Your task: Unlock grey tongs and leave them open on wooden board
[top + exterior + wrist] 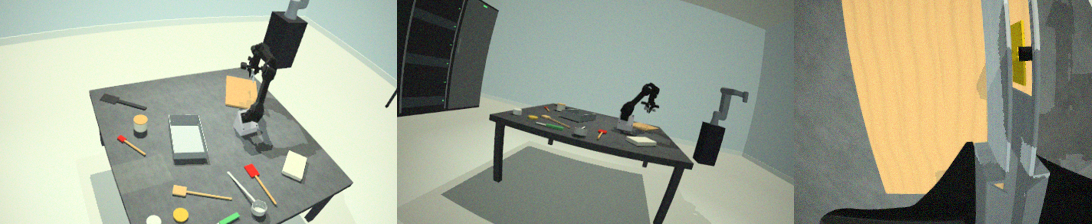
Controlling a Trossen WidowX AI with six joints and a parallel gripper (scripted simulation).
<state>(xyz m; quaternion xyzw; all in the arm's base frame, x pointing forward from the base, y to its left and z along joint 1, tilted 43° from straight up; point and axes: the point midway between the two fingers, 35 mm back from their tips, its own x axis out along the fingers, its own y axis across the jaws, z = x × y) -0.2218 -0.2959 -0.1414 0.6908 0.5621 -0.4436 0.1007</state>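
My gripper tip is now 20 mm short of the wooden board, 20 mm to the left of it and 140 mm above it. From my gripper tip the other things lie so: grey roasting tin: 610 mm ahead, 290 mm to the left, 130 mm below; white block: 80 mm ahead, 700 mm to the left, 140 mm below; yellow lock piece: 30 mm behind, 40 mm to the right, 40 mm above.
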